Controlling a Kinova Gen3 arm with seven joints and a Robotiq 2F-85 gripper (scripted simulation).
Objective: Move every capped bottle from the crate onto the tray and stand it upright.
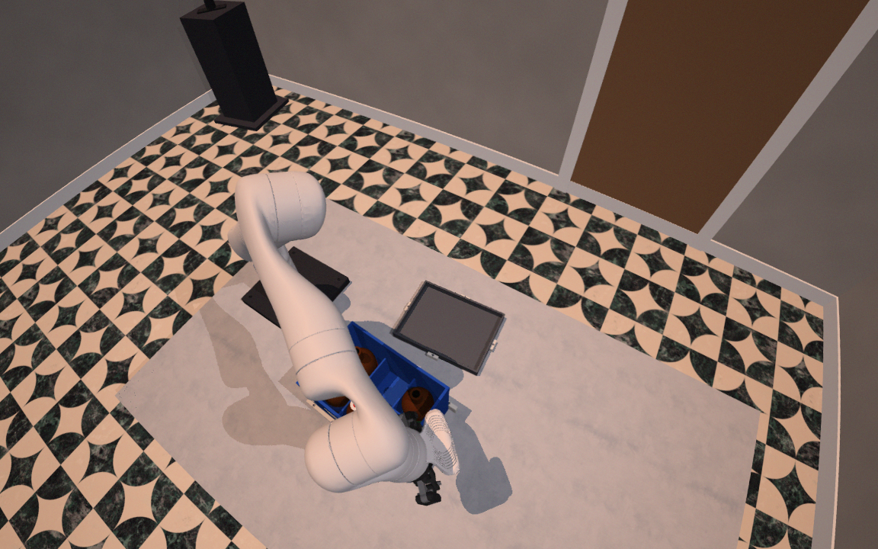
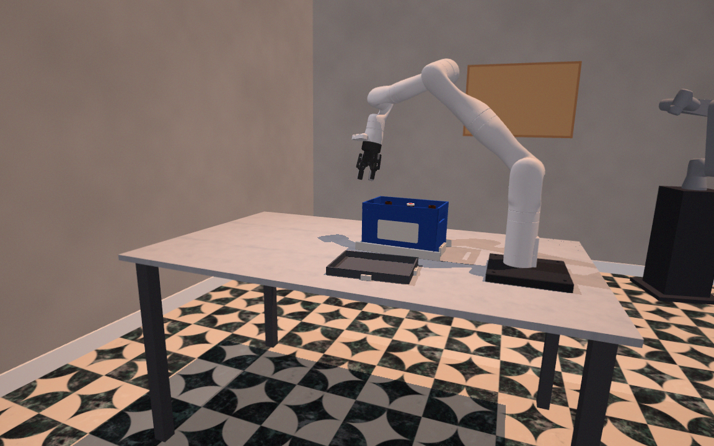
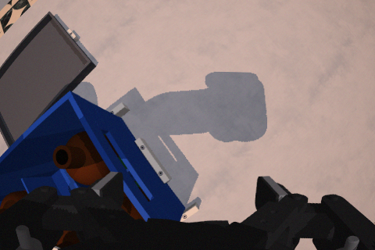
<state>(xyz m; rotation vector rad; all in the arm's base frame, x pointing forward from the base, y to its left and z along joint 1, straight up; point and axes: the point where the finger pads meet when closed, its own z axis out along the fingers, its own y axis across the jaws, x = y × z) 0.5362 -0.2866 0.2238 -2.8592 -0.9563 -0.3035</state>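
My hand is 180 mm past the brown capped bottle, 160 mm above it and 60 mm to the right of it. Also, from my hand: dark tray (370 mm to the left, 230 mm below, 90 mm behind); blue crate (170 mm behind, 160 mm below, 100 mm to the left).
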